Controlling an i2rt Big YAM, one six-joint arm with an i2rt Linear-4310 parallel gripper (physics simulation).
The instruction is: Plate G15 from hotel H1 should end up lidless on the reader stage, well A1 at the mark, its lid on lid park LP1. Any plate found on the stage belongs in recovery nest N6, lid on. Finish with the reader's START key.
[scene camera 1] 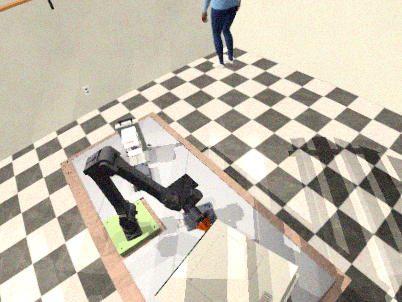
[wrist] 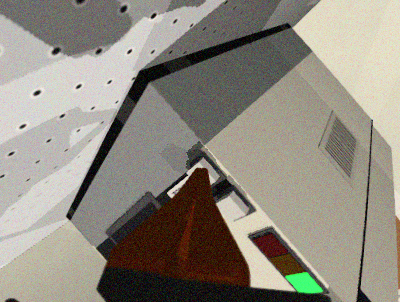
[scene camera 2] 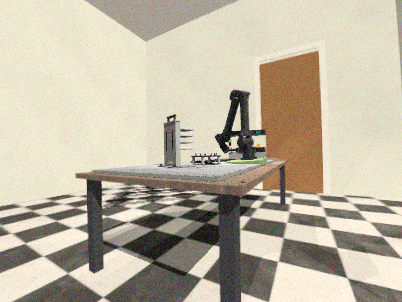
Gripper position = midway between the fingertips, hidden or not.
Observation:
My gripper [wrist: 201,175] is shut, with nothing in its grasp. Further things: a reader [wrist: 305,225].

